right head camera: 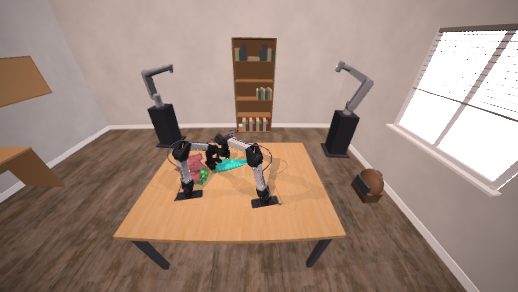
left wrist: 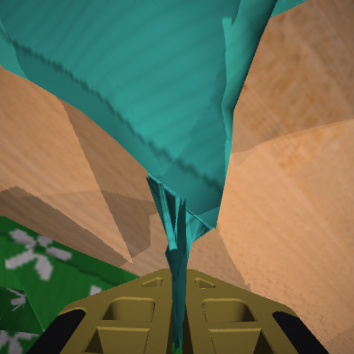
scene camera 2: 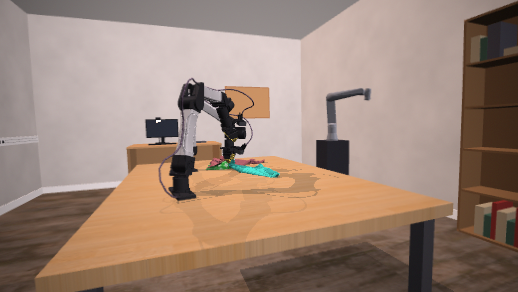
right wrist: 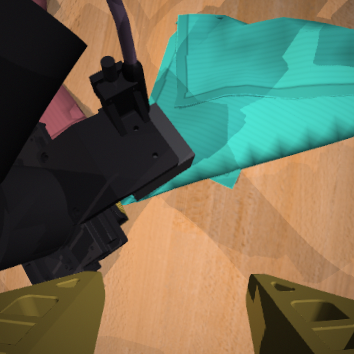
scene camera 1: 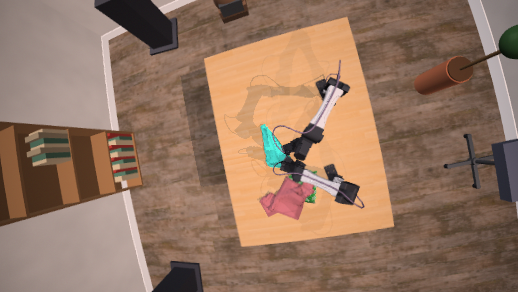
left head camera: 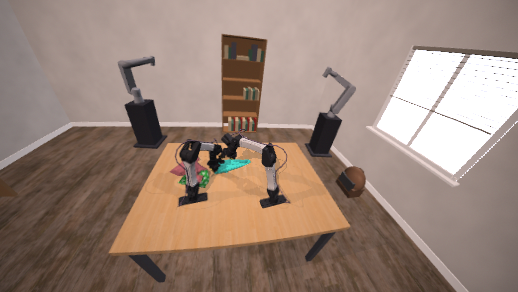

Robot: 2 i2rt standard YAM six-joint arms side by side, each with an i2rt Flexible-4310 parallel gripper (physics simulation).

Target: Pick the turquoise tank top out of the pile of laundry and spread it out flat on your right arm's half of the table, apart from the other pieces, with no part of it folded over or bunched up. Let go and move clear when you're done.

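The turquoise tank top [left head camera: 233, 166] [right head camera: 230, 165] [scene camera 1: 271, 148] [scene camera 2: 256, 170] [left wrist: 135, 85] [right wrist: 260, 100] lies folded and bunched in a long narrow shape near the middle of the table's far side. Its near-left end is drawn up to my left gripper [left wrist: 177, 300], which is shut on a pinched bit of it, a little above the table. My right gripper [right wrist: 175, 285] is open and empty beside the tank top, close to the left arm's wrist. The tank top's far end shows in scene camera 1, pointing towards my right arm's half. In the left wrist view a fold runs along its edge.
A pink garment [left head camera: 182, 170] [scene camera 1: 290, 200] [right wrist: 62, 112] and a green flowered one [left head camera: 201, 179] [scene camera 1: 311, 194] [left wrist: 45, 275] lie in a pile on the left half of the table [left head camera: 230, 230], under and beside my left arm. The two arms are close together over the table's middle.
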